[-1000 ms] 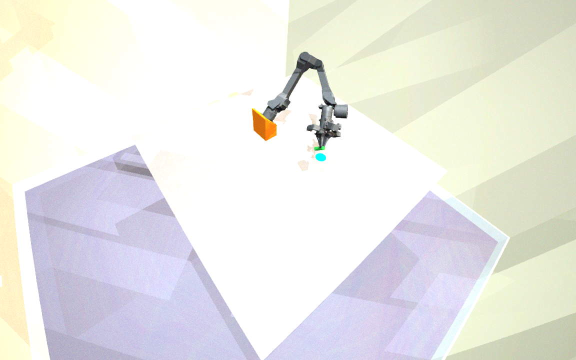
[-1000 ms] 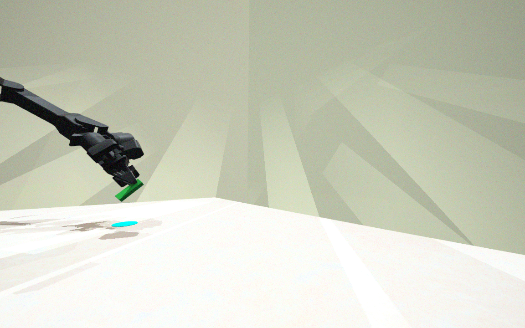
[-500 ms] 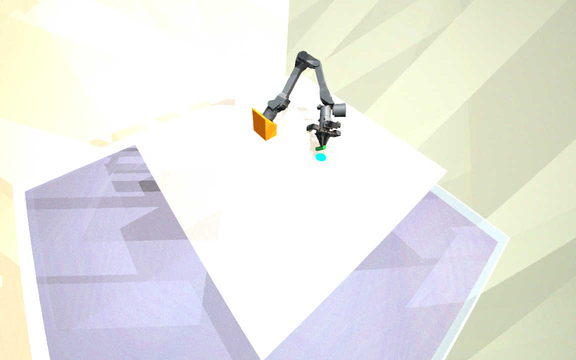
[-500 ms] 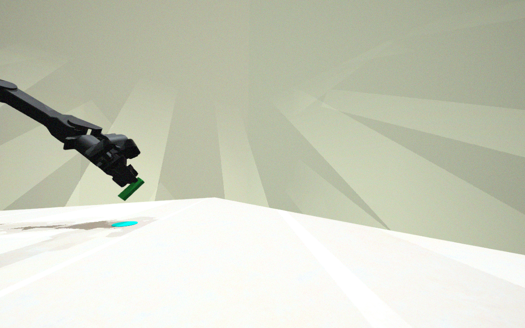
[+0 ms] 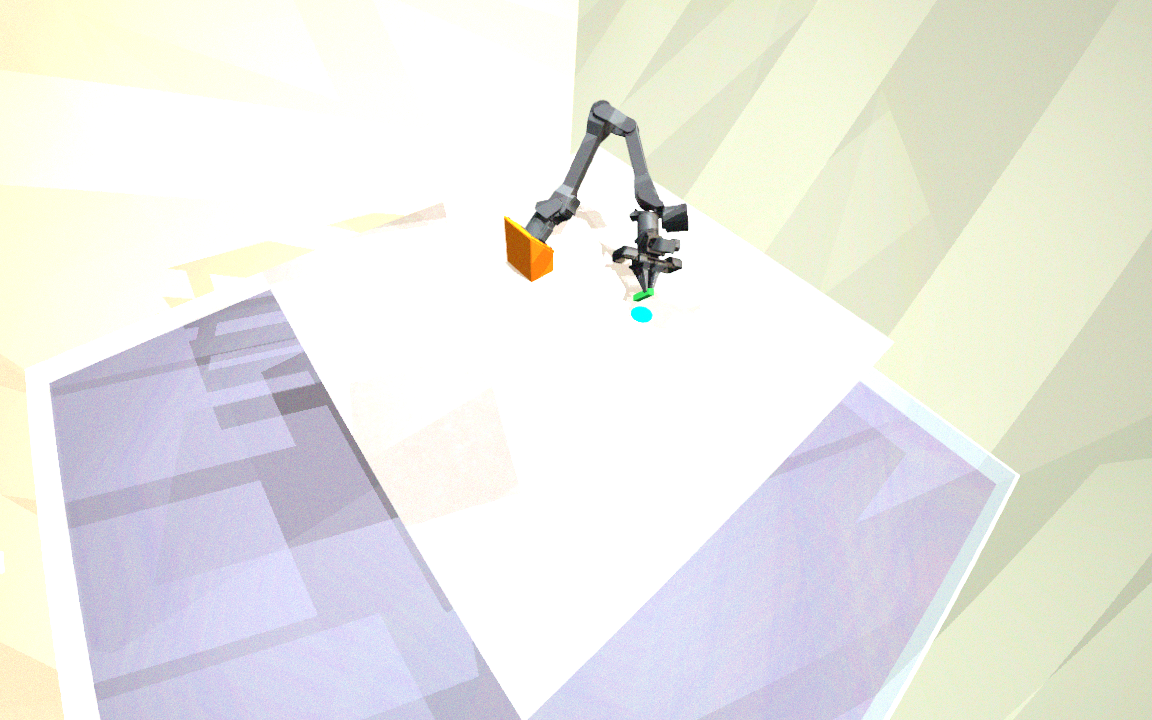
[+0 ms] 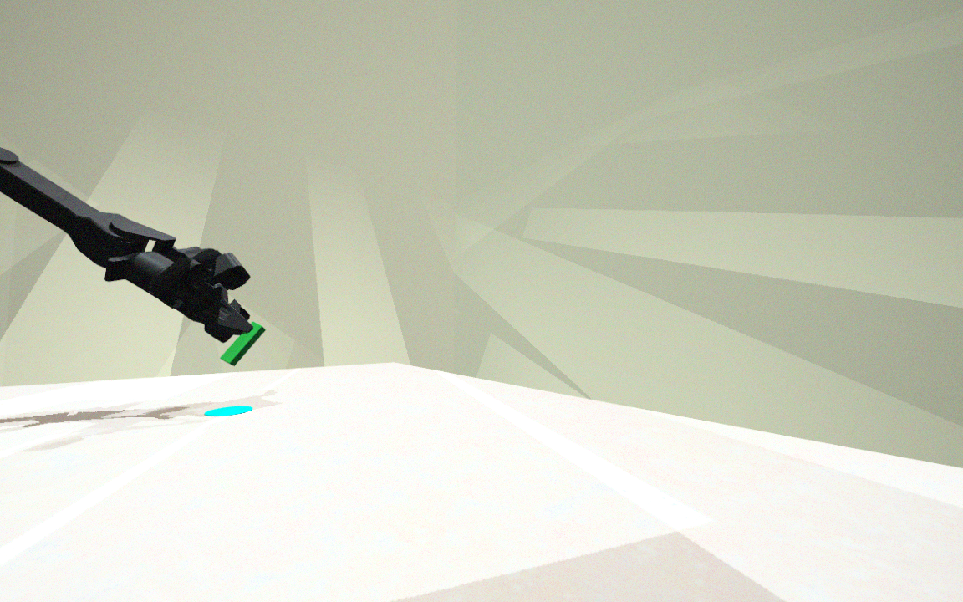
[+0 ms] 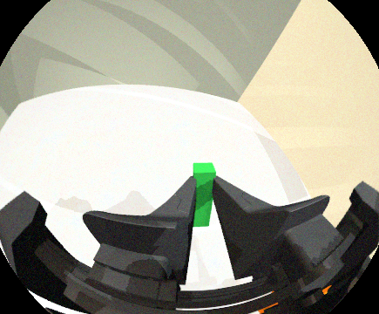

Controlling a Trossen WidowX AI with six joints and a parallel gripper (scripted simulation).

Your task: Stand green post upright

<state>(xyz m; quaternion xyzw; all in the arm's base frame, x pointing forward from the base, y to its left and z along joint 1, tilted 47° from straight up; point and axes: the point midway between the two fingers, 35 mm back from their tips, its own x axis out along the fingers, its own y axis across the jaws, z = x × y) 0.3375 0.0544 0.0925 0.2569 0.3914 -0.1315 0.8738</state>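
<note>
Now: gripper tip 20 mm past the cyan circle, 30 mm to the right of it and 120 mm above it. The rest, counted from my gripper tip: green post 10 mm behind, 20 mm below.
</note>
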